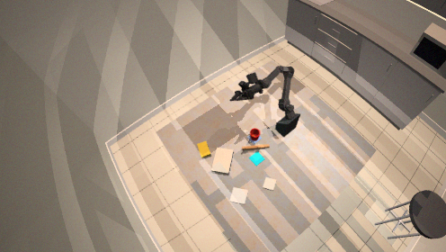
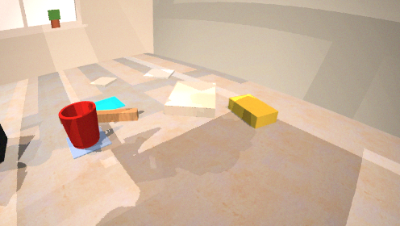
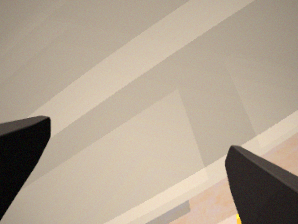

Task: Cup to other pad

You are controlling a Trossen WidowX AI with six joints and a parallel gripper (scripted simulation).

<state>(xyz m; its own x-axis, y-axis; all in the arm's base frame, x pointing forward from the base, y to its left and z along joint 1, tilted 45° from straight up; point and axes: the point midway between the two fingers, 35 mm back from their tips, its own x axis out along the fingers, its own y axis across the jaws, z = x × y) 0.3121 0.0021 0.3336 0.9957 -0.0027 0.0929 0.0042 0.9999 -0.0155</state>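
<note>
My gripper tip is 80 mm past the red cup, 120 mm to the right of it and 360 mm above it. From my gripper tip the other things lie so: light blue pad 80 mm behind, 130 mm to the left, 410 mm below; then cream box 220 mm ahead, 120 mm to the left, 380 mm below; then wooden bar 30 mm behind, 200 mm to the left, 400 mm below.
</note>
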